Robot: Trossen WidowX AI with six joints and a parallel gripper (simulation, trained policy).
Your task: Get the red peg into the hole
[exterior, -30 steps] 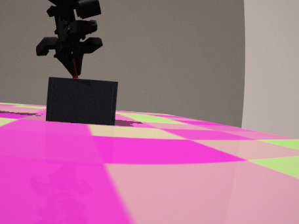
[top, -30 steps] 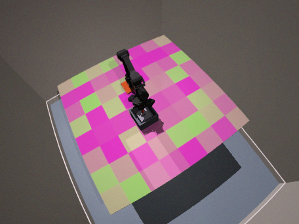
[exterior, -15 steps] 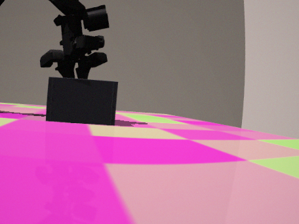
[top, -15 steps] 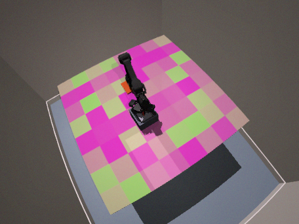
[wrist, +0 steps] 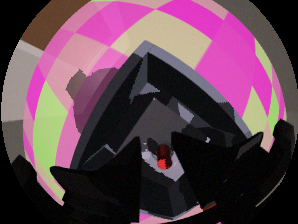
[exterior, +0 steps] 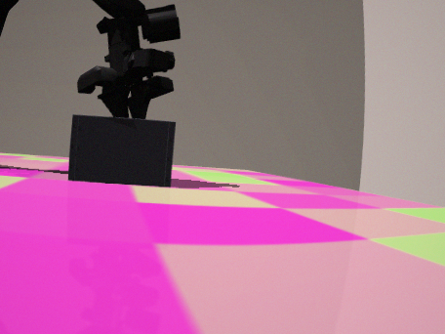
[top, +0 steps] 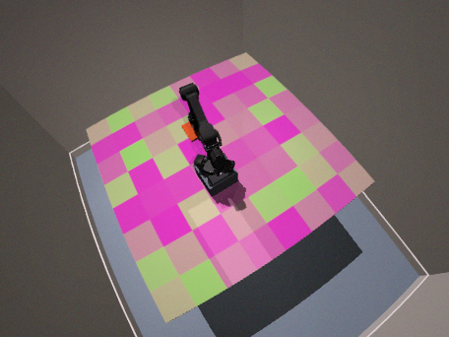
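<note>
My gripper tip is 3 cm above the red peg, 2 cm to the right of it and 2 cm past it. The rest, counted from my gripper tip: dark box: 5 cm below, 2 cm to the left, 2 cm behind; light grey plate: 3 cm below, 2 cm to the left, 2 cm behind.
</note>
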